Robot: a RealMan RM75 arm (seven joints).
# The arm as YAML. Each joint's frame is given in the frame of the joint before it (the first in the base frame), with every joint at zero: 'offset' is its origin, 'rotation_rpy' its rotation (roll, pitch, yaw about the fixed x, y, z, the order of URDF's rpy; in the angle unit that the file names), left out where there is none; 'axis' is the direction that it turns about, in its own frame. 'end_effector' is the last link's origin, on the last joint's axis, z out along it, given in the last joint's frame.
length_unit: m
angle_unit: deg
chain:
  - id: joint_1
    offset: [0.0, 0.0, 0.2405]
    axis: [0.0, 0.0, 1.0]
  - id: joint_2
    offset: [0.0, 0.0, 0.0]
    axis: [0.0, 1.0, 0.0]
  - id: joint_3
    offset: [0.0, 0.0, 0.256]
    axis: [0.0, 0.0, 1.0]
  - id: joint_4
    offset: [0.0, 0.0, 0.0]
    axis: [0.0, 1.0, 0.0]
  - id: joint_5
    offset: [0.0, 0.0, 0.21]
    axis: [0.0, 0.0, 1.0]
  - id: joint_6
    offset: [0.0, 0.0, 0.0]
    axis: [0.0, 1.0, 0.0]
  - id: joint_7
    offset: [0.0, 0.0, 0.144]
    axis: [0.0, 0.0, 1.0]
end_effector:
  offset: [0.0, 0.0, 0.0]
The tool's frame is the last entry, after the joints.
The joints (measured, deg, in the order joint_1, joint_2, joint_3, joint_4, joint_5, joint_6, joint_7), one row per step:
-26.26 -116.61 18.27 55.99 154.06 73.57 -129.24
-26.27 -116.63 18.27 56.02 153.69 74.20 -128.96
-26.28 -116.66 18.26 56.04 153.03 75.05 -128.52
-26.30 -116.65 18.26 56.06 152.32 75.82 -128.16
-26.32 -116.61 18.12 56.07 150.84 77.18 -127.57
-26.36 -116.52 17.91 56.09 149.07 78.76 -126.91
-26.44 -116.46 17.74 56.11 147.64 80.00 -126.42
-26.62 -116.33 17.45 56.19 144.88 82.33 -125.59
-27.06 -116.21 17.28 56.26 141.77 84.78 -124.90
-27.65 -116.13 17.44 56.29 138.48 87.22 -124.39
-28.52 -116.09 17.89 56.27 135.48 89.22 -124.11
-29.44 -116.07 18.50 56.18 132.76 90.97 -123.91
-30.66 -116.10 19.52 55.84 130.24 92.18 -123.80
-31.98 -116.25 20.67 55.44 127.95 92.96 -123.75
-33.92 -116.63 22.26 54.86 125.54 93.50 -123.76
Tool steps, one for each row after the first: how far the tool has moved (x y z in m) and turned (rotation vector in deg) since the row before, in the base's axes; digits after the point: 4 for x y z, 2 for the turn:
0.0017 -0.0001 -0.0010 -0.32 -0.49 -0.46
0.0025 0.0001 -0.0014 -0.35 -0.75 -0.74
0.0025 0.0004 -0.0009 -0.22 -0.72 -0.72
0.0045 0.0007 -0.0010 -0.11 -1.48 -1.29
0.0053 0.0010 -0.0005 0.00 -1.71 -1.55
0.0046 0.0011 -0.0003 0.05 -1.37 -1.30
0.0091 0.0022 0.0002 0.19 -2.55 -2.56
0.0118 0.0040 0.0004 0.27 -2.81 -3.08
0.0136 0.0049 0.0000 0.11 -2.87 -3.42
0.0146 0.0063 -0.0003 -0.02 -2.49 -3.43
0.0143 0.0059 -0.0007 -0.22 -2.21 -3.30
0.0155 0.0075 -0.0023 -0.46 -1.92 -3.34
0.0155 0.0076 -0.0034 -0.50 -1.71 -3.12
0.0204 0.0100 -0.0063 -0.89 -1.86 -3.74

